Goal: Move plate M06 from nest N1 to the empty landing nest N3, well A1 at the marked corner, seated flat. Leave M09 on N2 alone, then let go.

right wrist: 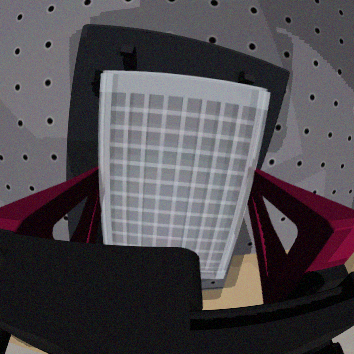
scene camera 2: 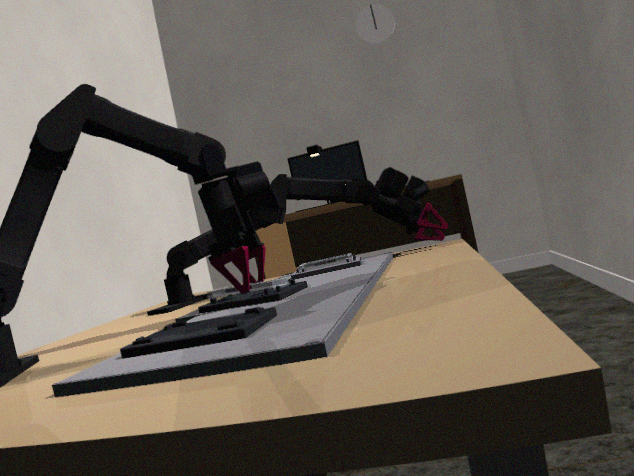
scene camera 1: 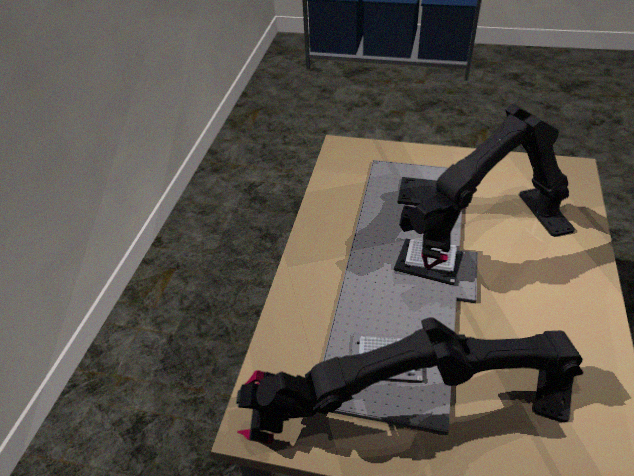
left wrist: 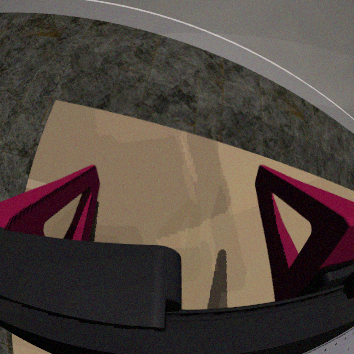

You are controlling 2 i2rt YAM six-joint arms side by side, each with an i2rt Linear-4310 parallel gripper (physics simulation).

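A clear-white well plate, taken as M06 [scene camera 1: 415, 251] [scene camera 2: 279, 281] [right wrist: 175, 125], is between my right gripper's fingers. My right gripper [scene camera 1: 435, 260] [scene camera 2: 254, 284] [right wrist: 174, 175] points down, shut on the plate's two long sides. The plate is low over the middle dark nest [scene camera 1: 427, 276] [scene camera 2: 281, 294] [right wrist: 165, 50]; whether it is fully seated, and its A1 corner, I cannot tell. Another plate, taken as M09 [scene camera 1: 376, 343] [scene camera 2: 327, 263], sits in the nearer nest, partly hidden by my left arm. My left gripper [scene camera 1: 244, 408] [scene camera 2: 444, 232] [left wrist: 176, 173] is open and empty near the table's corner. Labels are unreadable.
A dark nest [scene camera 1: 408, 190] [scene camera 2: 204, 333] without a plate lies at the far end of the grey perforated board [scene camera 1: 378, 302] [scene camera 2: 307, 320]. My right arm partly covers it in scene camera 1. The wooden table [scene camera 1: 297, 245] [scene camera 2: 435, 327] extends around the board.
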